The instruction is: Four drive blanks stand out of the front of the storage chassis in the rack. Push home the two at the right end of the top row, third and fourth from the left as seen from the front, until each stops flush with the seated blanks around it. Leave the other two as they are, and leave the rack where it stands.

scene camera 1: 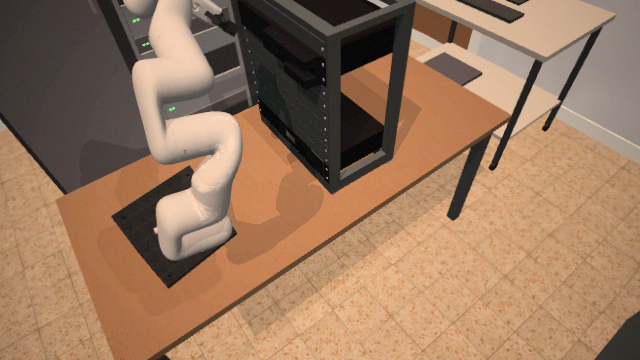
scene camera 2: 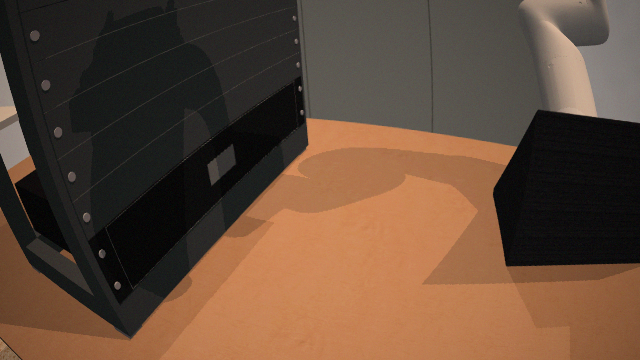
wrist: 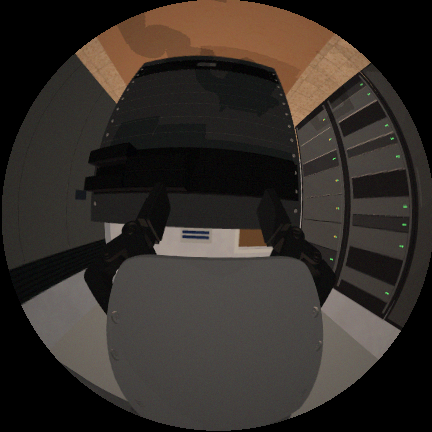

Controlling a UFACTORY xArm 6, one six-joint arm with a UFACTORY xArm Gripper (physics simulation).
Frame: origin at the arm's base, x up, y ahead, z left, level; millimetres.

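Seen in the pictures: gripper, fingertip midpoint: (scene camera 1: 228, 25) (wrist: 214, 196); arm's base, origin of the base link: (scene camera 2: 576, 164).
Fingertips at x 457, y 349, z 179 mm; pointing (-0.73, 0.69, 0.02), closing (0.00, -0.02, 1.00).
Note:
Offsets run from my fingertips to a thing's top centre. "*": to the spot under its first point. Level surfaces: height alone.
The rack (scene camera 1: 334, 125) (scene camera 2: 200, 245) (wrist: 215, 212) stands upright on the table; the wrist view shows it upside down. The dark storage chassis {* dx -65, dy +112, dz +64 mm} (wrist: 245, 170) is near its top. At the chassis's right end as seen from the front, top-row blanks {dx -21, dy +136, dz -206 mm} (scene camera 1: 292, 44) (wrist: 102, 183) stand out; the seam between the third and fourth is hard to see. A lower-row blank {dx -78, dy +136, dz -206 mm} (scene camera 1: 301, 76) (wrist: 112, 153) also stands out. The other protruding blank cannot be told apart. My gripper (wrist: 214, 196) is open and empty, in front of the rack's upper front; its fingers overlap the top rail and chassis edge in the wrist view.
The arm base stands on a black plate (scene camera 1: 135, 220) on the wooden table {dx -564 mm} (scene camera 1: 280, 250). Server cabinets with green lights (wrist: 380, 185) stand beside the rack. A pale side table (scene camera 1: 550, 40) is behind it. A black block (scene camera 2: 575, 195) shows at the right in scene camera 2.

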